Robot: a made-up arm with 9 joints. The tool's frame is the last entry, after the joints.
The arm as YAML. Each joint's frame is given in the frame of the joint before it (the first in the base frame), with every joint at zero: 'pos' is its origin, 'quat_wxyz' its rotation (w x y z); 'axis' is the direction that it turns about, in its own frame. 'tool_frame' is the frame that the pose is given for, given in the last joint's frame.
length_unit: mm
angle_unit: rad
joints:
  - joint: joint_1
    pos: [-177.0, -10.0, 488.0]
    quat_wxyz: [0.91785, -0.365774, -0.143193, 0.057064]
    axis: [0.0, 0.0, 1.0]
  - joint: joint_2
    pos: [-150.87, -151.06, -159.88]
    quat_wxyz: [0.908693, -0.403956, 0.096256, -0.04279]
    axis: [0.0, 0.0, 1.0]
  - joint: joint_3
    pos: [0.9, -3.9, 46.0]
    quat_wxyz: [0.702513, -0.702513, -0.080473, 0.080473]
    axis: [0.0, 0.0, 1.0]
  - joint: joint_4
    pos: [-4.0, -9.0, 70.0]
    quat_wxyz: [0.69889, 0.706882, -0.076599, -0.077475]
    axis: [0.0, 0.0, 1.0]
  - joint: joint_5
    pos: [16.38, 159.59, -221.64]
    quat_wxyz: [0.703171, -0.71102, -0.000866, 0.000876]
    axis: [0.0, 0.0, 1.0]
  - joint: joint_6
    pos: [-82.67, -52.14, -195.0]
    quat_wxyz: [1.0, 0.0, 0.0, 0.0]
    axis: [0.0, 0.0, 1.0]
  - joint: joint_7
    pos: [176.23, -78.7, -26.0]
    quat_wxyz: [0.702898, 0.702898, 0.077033, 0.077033]
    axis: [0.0, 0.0, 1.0]
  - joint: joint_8
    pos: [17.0, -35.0, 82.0]
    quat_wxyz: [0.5, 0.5, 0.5, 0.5]
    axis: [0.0, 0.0, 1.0]
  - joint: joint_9
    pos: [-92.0, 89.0, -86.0]
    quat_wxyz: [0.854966, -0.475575, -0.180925, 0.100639]
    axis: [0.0, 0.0, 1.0]
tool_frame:
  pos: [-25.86, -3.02, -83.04]
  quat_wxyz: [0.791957, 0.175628, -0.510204, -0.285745]
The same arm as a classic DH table. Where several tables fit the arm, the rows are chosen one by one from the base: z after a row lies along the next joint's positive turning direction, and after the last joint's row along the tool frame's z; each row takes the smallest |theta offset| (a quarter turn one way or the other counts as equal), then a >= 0, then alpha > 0; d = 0 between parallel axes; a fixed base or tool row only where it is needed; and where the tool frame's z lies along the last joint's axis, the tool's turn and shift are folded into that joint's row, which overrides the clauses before.
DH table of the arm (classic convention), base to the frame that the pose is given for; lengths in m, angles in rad. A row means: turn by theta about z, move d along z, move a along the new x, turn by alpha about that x. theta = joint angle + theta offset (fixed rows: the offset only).
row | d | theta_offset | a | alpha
base (fixed) | 0.4253 | 0.4352 | -0.1647 | -0.8074
joint_1 | 0.0930 | -0.5920 | -0.1031 | -0.8565
joint_2 | -0.2015 | 0.4150 | 0.0000 | -1.5708
joint_3 | 0.0661 | -0.2183 | -0.0020 | 1.5819
joint_4 | -0.2102 | 0.0000 | 0.0168 | -1.5819
joint_5 | 0.0000 | 0.5627 | -0.0977 | 0.0000
joint_6 | -0.0614 | -0.3444 | 0.1550 | 1.5708
joint_7 | 0.1970 | -1.5708 | 0.0350 | -1.5708
joint_8 | -0.1358 | 0.4807 | 0.0404 | 1.0676
joint_9 | 0.0437 | 1.3097 | 0.0034 | 1.1399
tool (fixed) | 0.0284 | 0.8930 | 0.0000 | 0.0000

